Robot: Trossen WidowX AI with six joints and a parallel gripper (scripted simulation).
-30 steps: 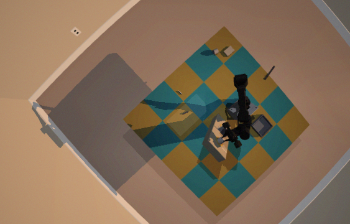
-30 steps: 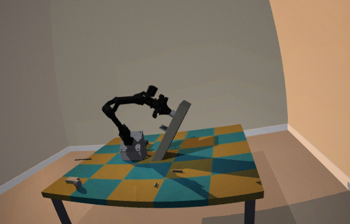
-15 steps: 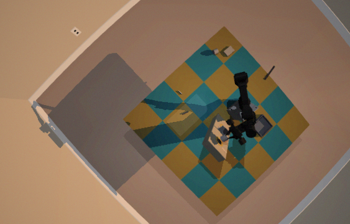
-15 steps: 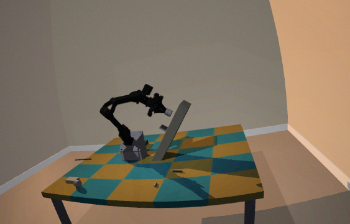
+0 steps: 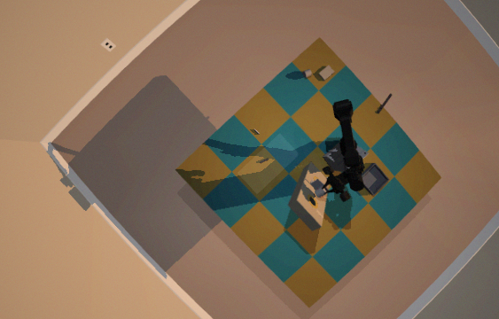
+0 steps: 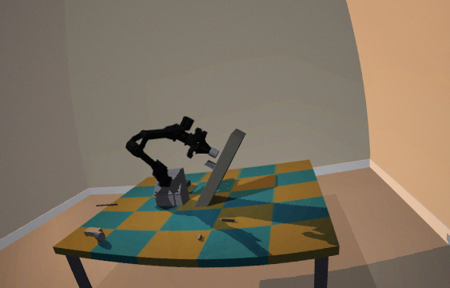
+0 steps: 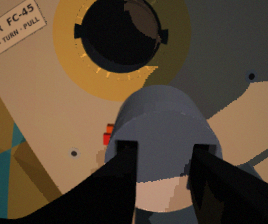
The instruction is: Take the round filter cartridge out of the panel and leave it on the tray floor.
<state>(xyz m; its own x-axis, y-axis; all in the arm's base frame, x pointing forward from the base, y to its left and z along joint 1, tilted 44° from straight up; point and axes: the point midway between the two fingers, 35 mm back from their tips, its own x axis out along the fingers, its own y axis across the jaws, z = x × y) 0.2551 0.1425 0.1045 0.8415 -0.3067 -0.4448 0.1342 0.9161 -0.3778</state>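
Right now the round filter cartridge is 1 cm below my gripper tip and 1 cm ahead of it. Also, from my gripper tip: tan block 55 cm behind, 50 cm to the right, 26 cm below; then grey tray 38 cm behind, 26 cm below, 24 cm to the left.
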